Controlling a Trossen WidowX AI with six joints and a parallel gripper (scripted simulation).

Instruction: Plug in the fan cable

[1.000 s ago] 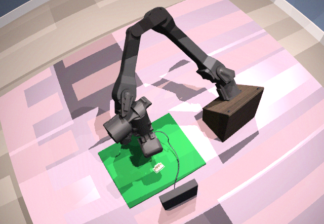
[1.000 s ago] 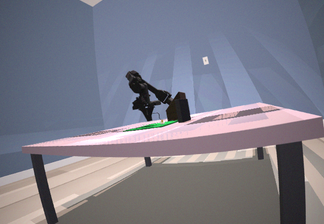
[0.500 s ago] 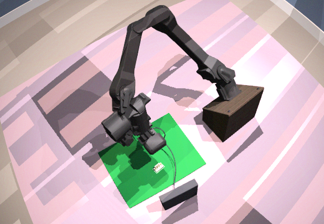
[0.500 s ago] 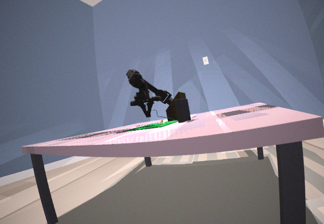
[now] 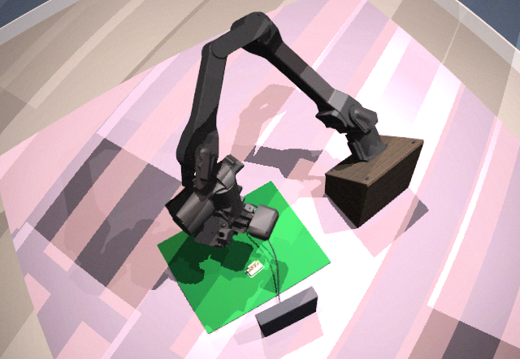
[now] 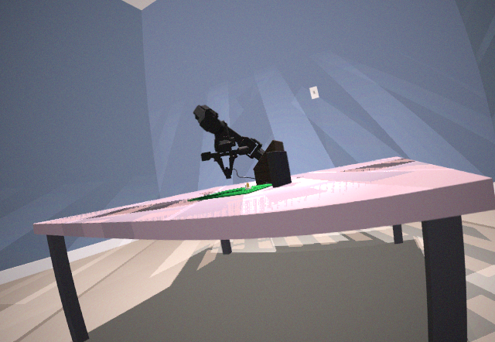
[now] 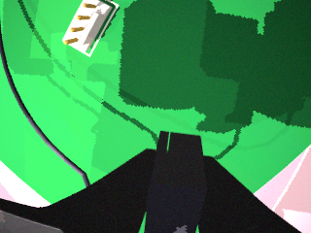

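Now: the dark plug 1 cm behind my gripper tip and 1 cm above it. Also, from my gripper tip: black fan: 21 cm to the left, 2 cm ahead, 1 cm below; then green board: 8 cm below, 3 cm to the left, 1 cm ahead; then white-framed four-pin header: 8 cm to the left, 7 cm below, 1 cm ahead.
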